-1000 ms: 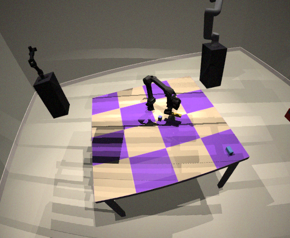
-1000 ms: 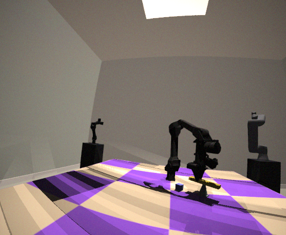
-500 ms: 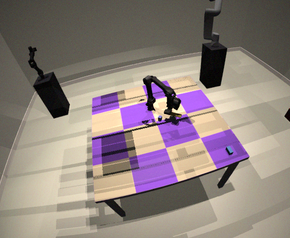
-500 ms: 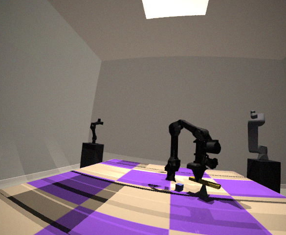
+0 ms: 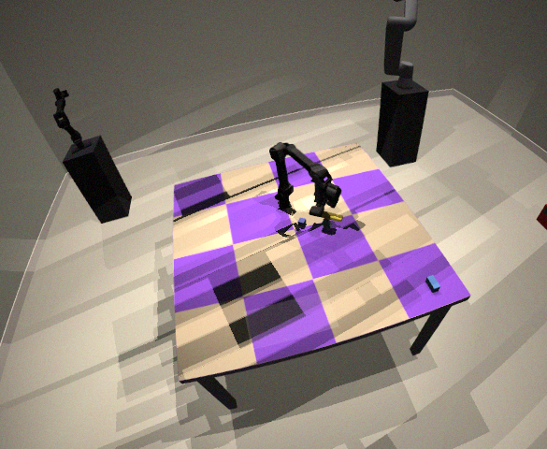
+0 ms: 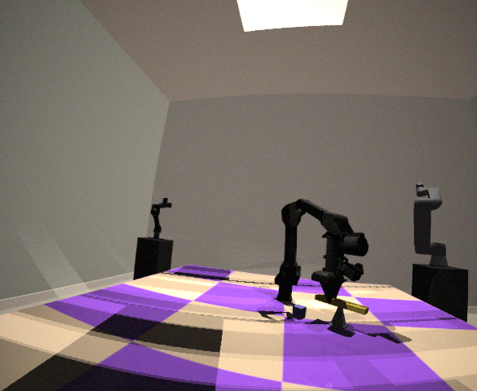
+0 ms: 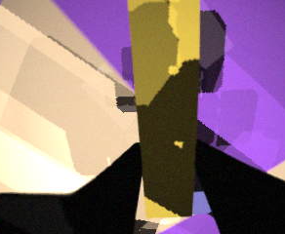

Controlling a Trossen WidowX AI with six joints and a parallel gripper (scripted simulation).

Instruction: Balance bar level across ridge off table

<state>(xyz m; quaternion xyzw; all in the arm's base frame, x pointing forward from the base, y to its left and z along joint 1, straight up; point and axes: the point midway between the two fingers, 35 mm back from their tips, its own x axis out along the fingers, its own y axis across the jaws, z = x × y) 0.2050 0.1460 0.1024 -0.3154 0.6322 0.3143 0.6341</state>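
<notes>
Right now the yellow bar is 20 mm ahead of my gripper tip and 20 mm to the left of it. From my gripper tip the other things lie so: light blue block: 530 mm ahead, 350 mm to the left, 50 mm below; then dark blue cube: 20 mm behind, 100 mm to the right, 50 mm below.
</notes>
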